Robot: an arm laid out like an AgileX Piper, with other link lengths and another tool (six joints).
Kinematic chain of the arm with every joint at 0, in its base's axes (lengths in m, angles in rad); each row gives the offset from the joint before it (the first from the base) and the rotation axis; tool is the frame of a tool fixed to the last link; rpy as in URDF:
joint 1: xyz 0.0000 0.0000 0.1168 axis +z
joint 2: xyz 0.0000 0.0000 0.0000 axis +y
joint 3: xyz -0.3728 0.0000 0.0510 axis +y
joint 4: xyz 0.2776 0.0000 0.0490 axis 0.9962 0 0.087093
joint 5: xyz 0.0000 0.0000 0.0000 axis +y
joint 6: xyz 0.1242 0.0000 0.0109 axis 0.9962 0 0.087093
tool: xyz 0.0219 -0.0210 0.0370 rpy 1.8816 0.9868 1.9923
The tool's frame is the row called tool.
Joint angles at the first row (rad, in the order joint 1, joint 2, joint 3, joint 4, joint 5, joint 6):
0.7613 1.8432 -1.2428 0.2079 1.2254 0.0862
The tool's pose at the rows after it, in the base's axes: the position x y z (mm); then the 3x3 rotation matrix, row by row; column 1 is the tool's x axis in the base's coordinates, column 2 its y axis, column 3 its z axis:
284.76 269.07 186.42; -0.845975 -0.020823 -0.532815; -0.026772 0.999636 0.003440; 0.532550 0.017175 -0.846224
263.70 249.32 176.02; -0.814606 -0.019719 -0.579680; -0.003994 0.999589 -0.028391; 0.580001 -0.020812 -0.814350
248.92 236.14 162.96; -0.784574 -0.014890 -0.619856; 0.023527 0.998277 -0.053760; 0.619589 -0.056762 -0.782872
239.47 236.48 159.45; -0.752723 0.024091 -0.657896; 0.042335 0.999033 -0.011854; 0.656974 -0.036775 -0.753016
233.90 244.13 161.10; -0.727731 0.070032 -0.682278; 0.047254 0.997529 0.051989; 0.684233 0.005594 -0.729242
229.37 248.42 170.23; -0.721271 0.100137 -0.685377; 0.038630 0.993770 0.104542; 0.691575 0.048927 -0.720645
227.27 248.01 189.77; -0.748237 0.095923 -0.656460; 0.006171 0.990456 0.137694; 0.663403 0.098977 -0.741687
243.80 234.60 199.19; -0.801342 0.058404 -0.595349; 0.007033 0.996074 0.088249; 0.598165 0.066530 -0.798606
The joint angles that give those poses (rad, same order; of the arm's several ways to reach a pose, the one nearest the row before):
0.7526 1.8064 -1.1690 0.1978 1.2113 0.0870
0.7483 1.7765 -1.0806 0.2065 1.2222 0.0807
0.7462 1.7724 -1.0166 0.2149 1.2241 0.0807
0.7423 1.7703 -0.9952 0.2751 1.2261 0.0807
0.7423 1.7681 -0.9952 0.3476 1.2236 0.0807
0.7424 1.7438 -0.9952 0.3957 1.2236 0.0807
0.7424 1.6895 -0.9998 0.4029 1.2241 0.0747
0.7192 1.6709 -1.0205 0.3012 1.2262 0.0776

